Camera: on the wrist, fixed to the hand. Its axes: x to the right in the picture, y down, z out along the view.
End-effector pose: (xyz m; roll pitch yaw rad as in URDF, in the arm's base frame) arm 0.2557 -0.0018 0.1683 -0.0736 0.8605 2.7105
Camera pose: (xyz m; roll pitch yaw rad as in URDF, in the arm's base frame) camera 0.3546 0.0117 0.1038 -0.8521 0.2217 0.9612
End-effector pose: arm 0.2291 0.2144 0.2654 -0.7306 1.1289 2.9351
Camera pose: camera 0.2988 0.3093 0.2490 -1.1388 -0.1094 1.7310
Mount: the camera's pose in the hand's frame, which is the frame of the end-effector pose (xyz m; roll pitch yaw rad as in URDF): -0.0060 -0.0457 -0.1096 0.0405 0.3517 -1.5135
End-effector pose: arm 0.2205 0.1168 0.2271 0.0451 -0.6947 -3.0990
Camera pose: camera 0.1520 0.1546 0.1376 0.7672 0.2655 1.9172
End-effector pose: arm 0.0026 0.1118 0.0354 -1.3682 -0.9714 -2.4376
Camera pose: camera -0.0560 0.2150 0.0433 1.2353 -0.5506 1.3693
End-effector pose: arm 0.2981 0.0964 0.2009 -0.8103 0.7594 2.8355
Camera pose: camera 0.3635 0.1920 0.1743 -0.8047 -0.2872 1.6305
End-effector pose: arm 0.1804 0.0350 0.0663 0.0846 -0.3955 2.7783
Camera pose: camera 0.1577 0.0824 -0.0404 0.4725 0.3781 1.4380
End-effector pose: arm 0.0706 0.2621 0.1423 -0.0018 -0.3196 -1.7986
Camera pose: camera 0.0194 0.2445 0.0364 0.3764 0.3137 3.0815
